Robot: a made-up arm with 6 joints. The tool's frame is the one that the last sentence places.
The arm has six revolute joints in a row. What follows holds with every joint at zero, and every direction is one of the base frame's.
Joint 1 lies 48.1 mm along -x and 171.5 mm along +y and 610.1 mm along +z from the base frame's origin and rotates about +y.
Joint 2 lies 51.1 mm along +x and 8.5 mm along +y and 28.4 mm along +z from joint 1 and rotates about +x.
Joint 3 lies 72.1 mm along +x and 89.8 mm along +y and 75.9 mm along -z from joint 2 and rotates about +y.
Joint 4 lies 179.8 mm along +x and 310.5 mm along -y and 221.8 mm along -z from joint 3 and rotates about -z.
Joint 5 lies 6.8 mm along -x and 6.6 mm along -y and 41.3 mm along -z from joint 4 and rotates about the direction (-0.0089, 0.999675, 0.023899).
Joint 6 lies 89.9 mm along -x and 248.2 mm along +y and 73.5 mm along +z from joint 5 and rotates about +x.
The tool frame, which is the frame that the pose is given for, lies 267.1 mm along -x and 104 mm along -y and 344.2 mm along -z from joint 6; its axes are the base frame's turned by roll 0.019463, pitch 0.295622 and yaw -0.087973 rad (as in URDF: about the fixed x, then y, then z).
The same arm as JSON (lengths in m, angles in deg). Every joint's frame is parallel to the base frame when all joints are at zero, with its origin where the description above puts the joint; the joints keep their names.
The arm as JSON. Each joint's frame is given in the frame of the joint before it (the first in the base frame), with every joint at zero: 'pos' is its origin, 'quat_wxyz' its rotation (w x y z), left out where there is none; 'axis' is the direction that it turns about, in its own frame. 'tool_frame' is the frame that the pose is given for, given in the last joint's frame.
{"length_unit": "m", "angle_unit": "deg", "joints": [{"joint": "joint 1", "pos": [-0.0481, 0.1715, 0.6101], "axis": "+y"}, {"joint": "joint 2", "pos": [0.0511, 0.0085, 0.0284], "axis": "+x"}, {"joint": "joint 3", "pos": [0.0721, 0.0898, -0.0759], "axis": "+y"}, {"joint": "joint 4", "pos": [0.1798, -0.3105, -0.2218], "axis": "-z"}, {"joint": "joint 5", "pos": [-0.0068, -0.0066, -0.0413], "axis": [-0.0089, 0.999675, 0.023899]}, {"joint": "joint 6", "pos": [-0.0899, 0.2482, 0.0735], "axis": "+x"}], "tool_frame": {"pos": [-0.2671, -0.104, -0.3442], "quat_wxyz": [0.988029, 0.016092, 0.146701, -0.044923]}}
